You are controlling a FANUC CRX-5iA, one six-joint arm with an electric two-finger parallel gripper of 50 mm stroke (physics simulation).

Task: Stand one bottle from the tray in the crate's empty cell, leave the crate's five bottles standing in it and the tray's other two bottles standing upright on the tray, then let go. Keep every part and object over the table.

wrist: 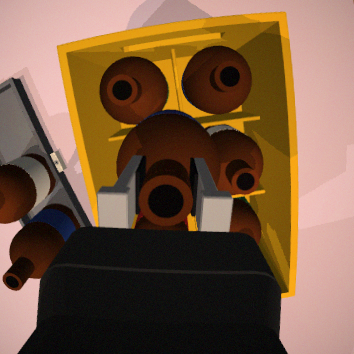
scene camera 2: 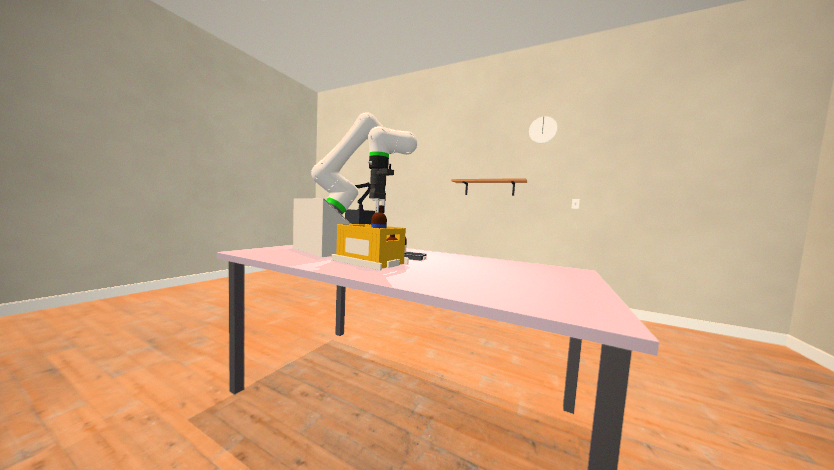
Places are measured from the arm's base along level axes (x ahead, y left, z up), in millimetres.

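Where they show: gripper, between the fingertips: (wrist: 167,173) (scene camera 2: 380,212).
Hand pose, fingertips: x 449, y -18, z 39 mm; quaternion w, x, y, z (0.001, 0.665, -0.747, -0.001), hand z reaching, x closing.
Observation:
After its pixels a point has its place.
My gripper (scene camera 2: 379,205) {x 449, y -18, z 39 mm} (wrist: 167,173) {x 449, y -18, z 39 mm} is shut on the neck of a brown bottle (scene camera 2: 378,220) {x 469, y -45, z 3 mm} (wrist: 167,135) {x 471, y -20, z 32 mm} with a blue label. The bottle hangs upright over the crate's middle-left cell in the wrist view; in the scene view its label shows just above the rim and its lower part is hidden. The yellow crate (scene camera 2: 392,253) {x 550, y -28, z -143 mm} (wrist: 292,175) {x 420, y -125, z -28 mm} holds two bottles (wrist: 133,90) {x 500, y 8, z -41 mm} (wrist: 216,80) {x 504, y -62, z -41 mm} at the top, a white-labelled bottle (wrist: 237,157) {x 428, y -85, z -75 mm} at right, and two partly hidden bottles (wrist: 246,220) {x 352, y -97, z -85 mm} (wrist: 162,227) {x 349, y -1, z -90 mm} below. The grey tray (wrist: 15,125) {x 475, y 218, z -198 mm} at left holds a white-labelled bottle (wrist: 17,187) {x 406, y 171, z -99 mm} and a blue-labelled bottle (wrist: 37,247) {x 330, y 158, z -88 mm}, seemingly upright.
The crate stands near the left end of the pink table (scene camera 2: 496,286) {x 1026, y 16, z -203 mm}, with low white strips (scene camera 2: 356,262) {x 436, y -139, z -190 mm} along its foot. A pale box (scene camera 2: 308,226) {x 18, y -131, z -57 mm} stands to its left in the scene view. A dark flat object (scene camera 2: 416,255) {x 519, y 194, z -178 mm} lies behind its right side.

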